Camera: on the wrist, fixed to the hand. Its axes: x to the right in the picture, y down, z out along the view.
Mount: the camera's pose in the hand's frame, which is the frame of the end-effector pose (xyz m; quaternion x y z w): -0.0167 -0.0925 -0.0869 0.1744 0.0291 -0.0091 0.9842
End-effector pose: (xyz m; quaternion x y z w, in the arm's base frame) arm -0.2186 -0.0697 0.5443 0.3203 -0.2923 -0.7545 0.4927
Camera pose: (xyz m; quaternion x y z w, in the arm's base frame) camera -0.1979 -0.0333 0.4233 0.4258 -0.4020 -0.6867 0.4307
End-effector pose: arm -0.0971 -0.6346 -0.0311 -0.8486 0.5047 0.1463 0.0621
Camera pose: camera -0.0075 -0.5979 0.0527 -0.8332 0.5163 0.0307 0.1957
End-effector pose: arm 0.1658 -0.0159 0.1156 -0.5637 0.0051 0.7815 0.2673
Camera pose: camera 0.2850 0.0296 0.1258 -0.5310 0.1440 0.7494 0.3684
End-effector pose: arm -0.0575 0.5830 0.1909 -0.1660 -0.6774 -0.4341 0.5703
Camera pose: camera -0.0646 0.4674 0.1363 -0.0451 -0.7273 -0.3191 0.6060
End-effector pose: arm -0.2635 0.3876 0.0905 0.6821 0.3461 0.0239 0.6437
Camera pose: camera -0.3586 0.4478 0.0294 0.7798 0.3697 -0.0228 0.5047
